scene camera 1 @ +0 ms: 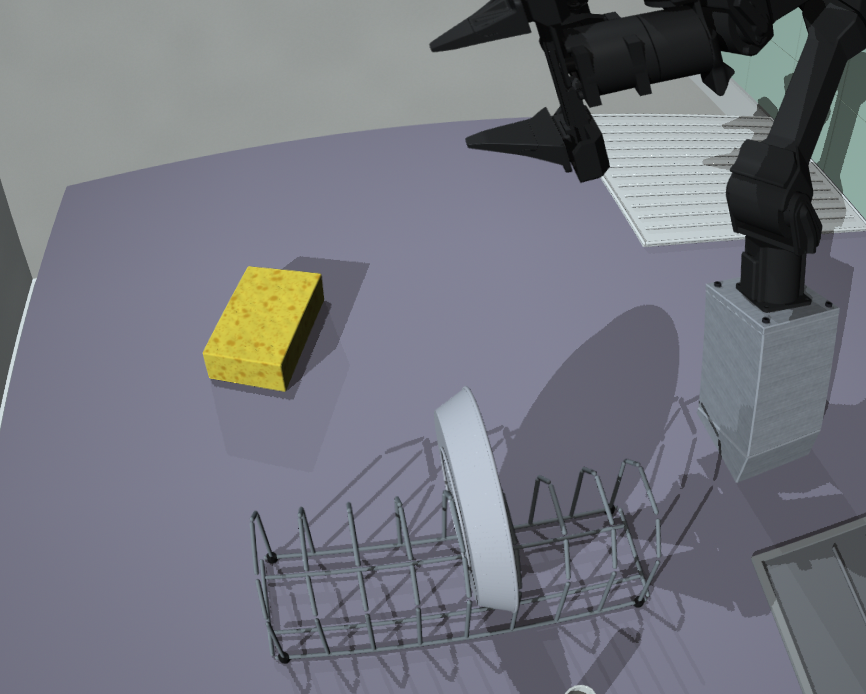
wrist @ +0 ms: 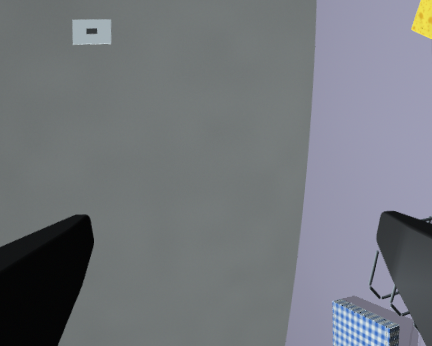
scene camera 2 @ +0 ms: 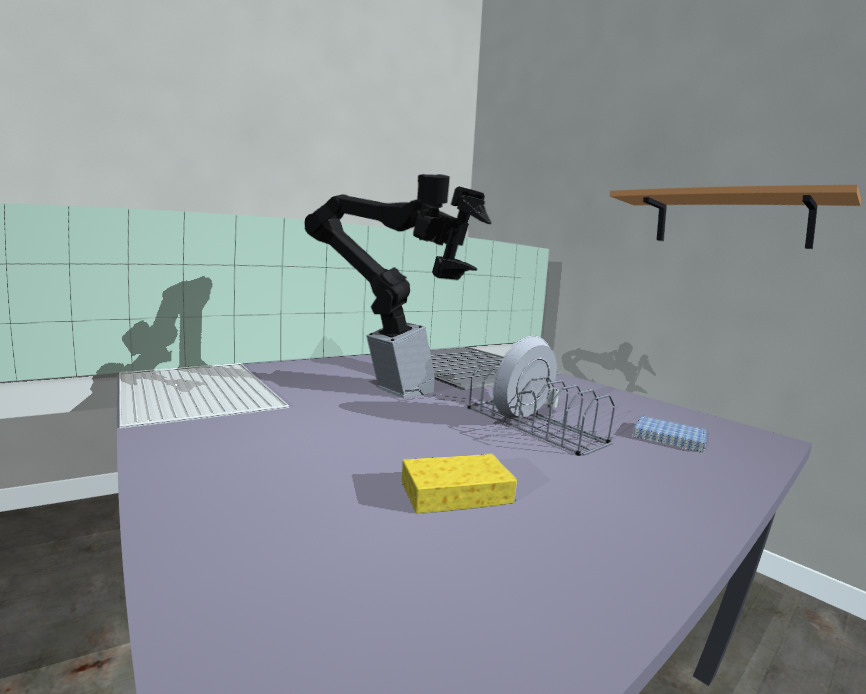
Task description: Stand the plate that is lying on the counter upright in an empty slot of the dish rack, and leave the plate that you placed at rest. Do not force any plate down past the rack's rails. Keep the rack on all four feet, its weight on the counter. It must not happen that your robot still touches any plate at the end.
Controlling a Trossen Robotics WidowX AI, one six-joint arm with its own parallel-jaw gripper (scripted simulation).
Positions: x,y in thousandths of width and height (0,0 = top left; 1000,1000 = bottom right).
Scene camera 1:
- gripper: 518,139
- ribbed drain board: 772,250
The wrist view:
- gripper: 552,663
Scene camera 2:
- gripper: 557,355
